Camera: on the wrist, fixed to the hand. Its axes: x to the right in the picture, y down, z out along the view.
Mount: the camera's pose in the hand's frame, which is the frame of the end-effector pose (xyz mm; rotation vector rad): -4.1 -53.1 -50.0 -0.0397 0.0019 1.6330
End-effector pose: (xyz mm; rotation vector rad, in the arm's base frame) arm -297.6 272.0 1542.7 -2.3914 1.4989 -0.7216
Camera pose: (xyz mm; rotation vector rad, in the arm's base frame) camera -283.7 302.9 1607.4 -0.5129 2.5931 -0.2106
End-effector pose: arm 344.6 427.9 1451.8 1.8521 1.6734 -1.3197
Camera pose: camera 317.7 476.7 1499.0 2.1393 -0.1555 -0.4676
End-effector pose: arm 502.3 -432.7 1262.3 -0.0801 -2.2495 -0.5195
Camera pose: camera 528.6 -500.4 1270.7 -1.6939 -1.4563 0.3440
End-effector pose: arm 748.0 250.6 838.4 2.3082 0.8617 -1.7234
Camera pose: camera 761.8 314.6 870.9 1.7889 -0.8607 -0.8228
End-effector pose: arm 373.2 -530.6 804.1 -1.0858 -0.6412 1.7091
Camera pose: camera 441.8 -517.1 825.3 1.4278 -0.3740 -2.3403
